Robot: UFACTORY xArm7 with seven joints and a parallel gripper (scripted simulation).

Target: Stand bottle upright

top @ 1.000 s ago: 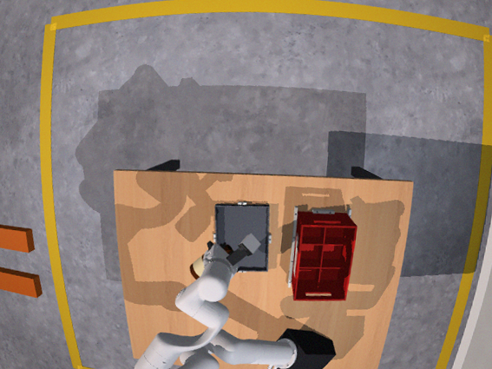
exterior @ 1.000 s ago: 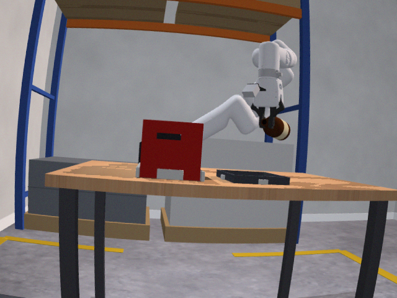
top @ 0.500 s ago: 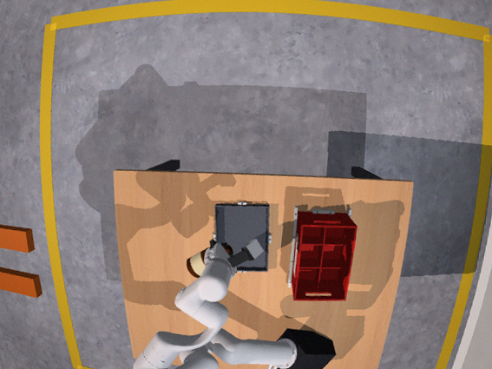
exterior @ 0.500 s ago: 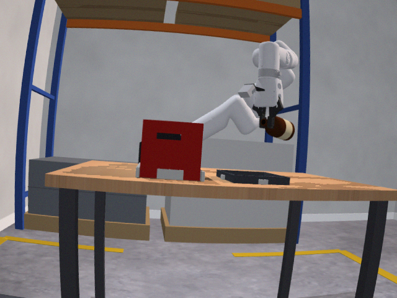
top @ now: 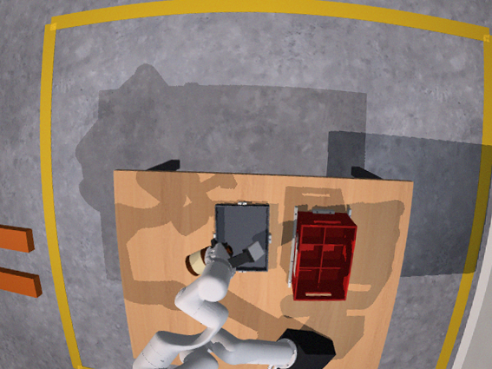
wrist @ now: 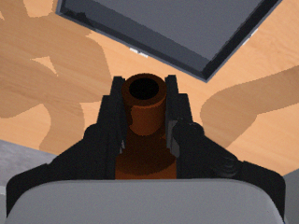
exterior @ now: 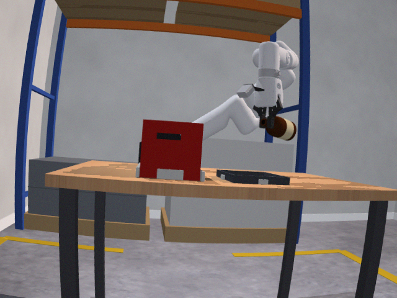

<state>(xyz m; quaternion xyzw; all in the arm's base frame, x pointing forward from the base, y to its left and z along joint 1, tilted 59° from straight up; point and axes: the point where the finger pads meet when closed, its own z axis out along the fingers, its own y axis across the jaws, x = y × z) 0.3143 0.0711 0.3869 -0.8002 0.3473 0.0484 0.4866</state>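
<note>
My hand is 4 cm past the brown bottle, 4 cm to the right of it and 1 cm above it. From my hand the other things lie so: dark grey tray (4 cm to the right, 19 cm below); then red crate (7 cm ahead, 32 cm to the right, 12 cm below).
</note>
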